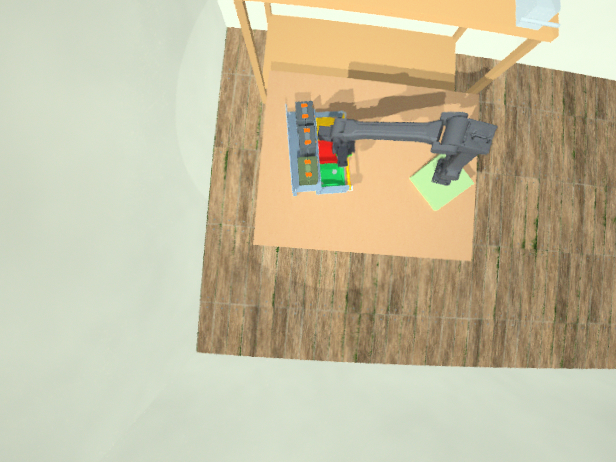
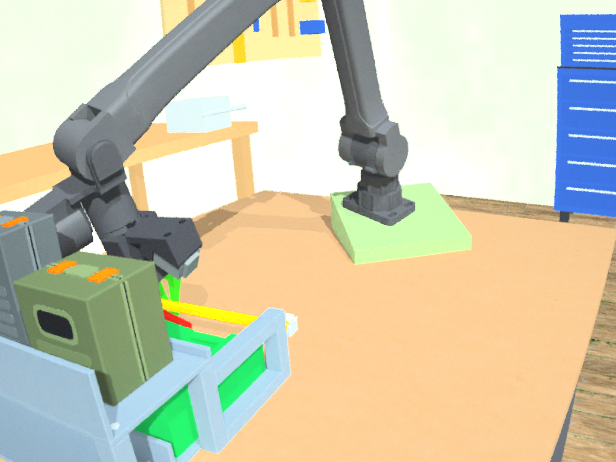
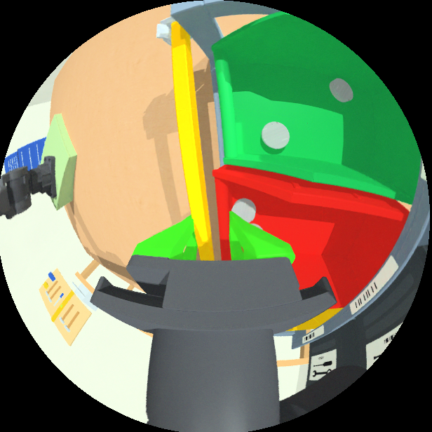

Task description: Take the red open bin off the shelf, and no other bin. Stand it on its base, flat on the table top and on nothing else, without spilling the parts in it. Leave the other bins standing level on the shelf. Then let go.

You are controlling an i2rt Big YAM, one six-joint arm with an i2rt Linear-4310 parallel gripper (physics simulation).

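Pixels of known places: arm's base, origin of the base link: (image 1: 443, 172) (image 2: 378, 208).
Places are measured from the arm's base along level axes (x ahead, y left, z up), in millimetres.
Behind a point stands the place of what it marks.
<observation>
The red bin (image 1: 327, 152) @(z -40, x 585, y 55 mm) (image 2: 177, 319) @(z 6, x 511, y 107 mm) (image 3: 310, 235) stands in the pale blue shelf (image 1: 293, 165) @(z 45, x 722, y 193 mm) (image 2: 250, 335) @(z 28, x 501, y 239 mm) (image 3: 200, 20), between the green bin (image 1: 330, 176) @(z -48, x 538, y 167 mm) (image 2: 242, 375) @(z -30, x 502, y 216 mm) (image 3: 370, 150) and the yellow bin (image 1: 326, 121) @(z -5, x 631, y -79 mm) (image 3: 320, 320). Grey discs (image 3: 244, 210) show in the red bin. A yellow bar (image 2: 215, 311) @(z 8, x 470, y 129 mm) (image 3: 185, 120) runs across the shelf front. My gripper (image 2: 171, 300) @(z -22, x 497, y 53 mm) (image 3: 213, 216) is shut with one finger inside the red bin and one outside the bar, so the red front wall and the bar lie between the fingers. Their exact contact is hidden.
Two dark grey cases (image 1: 305, 112) @(z 167, x 719, y 5 mm) (image 1: 306, 140) @(z 175, x 683, y 121 mm) and an olive case (image 1: 308, 170) @(z 142, x 644, y 226 mm) (image 2: 95, 320) @(z 121, x 665, y 275 mm) stand on the shelf's top. The arm's base stands on a pale green block (image 1: 436, 197) @(z -23, x -10, y 125 mm) (image 2: 425, 240) @(z -30, x 33, y 130 mm) (image 3: 62, 170). The table top (image 1: 375, 220) @(z -57, x 254, y 318 mm) (image 2: 425, 325) @(z -57, x 249, y 277 mm) (image 3: 110, 110) extends in front of the shelf.
</observation>
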